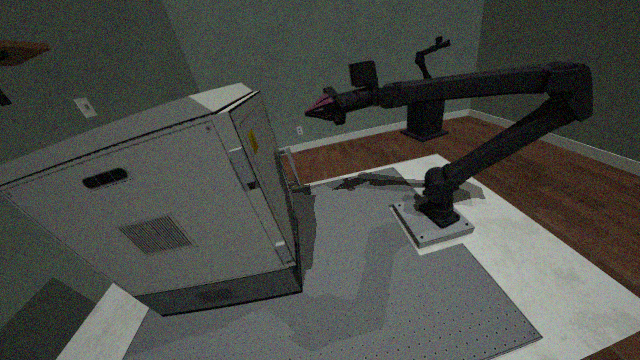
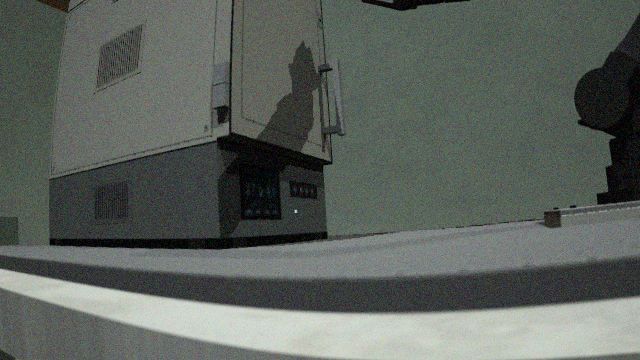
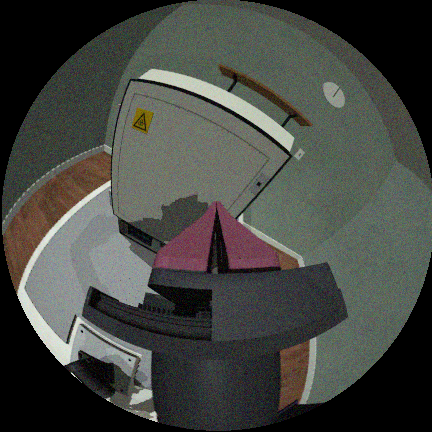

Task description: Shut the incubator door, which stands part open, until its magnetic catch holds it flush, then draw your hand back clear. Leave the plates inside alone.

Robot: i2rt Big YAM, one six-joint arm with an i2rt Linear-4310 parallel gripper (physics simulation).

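Where they show: gripper, fingertip midpoint: [image 1: 305,113] [image 3: 215,206]; arm's base, origin of the base link: [image 1: 438,214].
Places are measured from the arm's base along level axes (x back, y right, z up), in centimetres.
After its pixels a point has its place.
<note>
The incubator [image 1: 210,200] {x -61.2, y -4.0, z 36.2 cm} [image 2: 165,110] {x -63.4, y -3.6, z 17.9 cm} [image 3: 200,90] {x -52.1, y 8.5, z 51.1 cm} is a pale box on a dark grey base. Its door [image 1: 265,155] {x -49.7, y 6.3, z 37.3 cm} [image 2: 270,60] {x -50.0, y 4.7, z 25.8 cm} [image 3: 185,145] {x -49.0, y 11.0, z 41.7 cm} lies against or very near the front, with a thin dark seam along its edges; I cannot tell whether it is fully flush. The door's bar handle [image 1: 293,165] {x -43.5, y 22.0, z 25.2 cm} [image 2: 339,97] {x -43.4, y 21.9, z 23.8 cm} stands out at the side away from the hinges. My gripper [image 1: 307,112] {x -36.6, y 16.9, z 41.6 cm} [image 3: 215,206] {x -36.6, y 16.9, z 41.6 cm} is shut and empty, its pink fingers pointing toward the door, with air between them and the door. The plates inside are hidden behind the door.
A perforated grey mat [image 1: 425,300] {x -23.9, y -21.1, z -1.6 cm} [image 3: 115,270] {x -38.2, y 0.3, z -1.7 cm} lies under the incubator and beside the arm's base plate [image 1: 430,235] {x -9.3, y -6.1, z 0.0 cm}. A second dark arm [image 1: 425,117] stands farther back on the wooden floor. A wooden shelf [image 3: 265,95] is on the wall behind the incubator.
</note>
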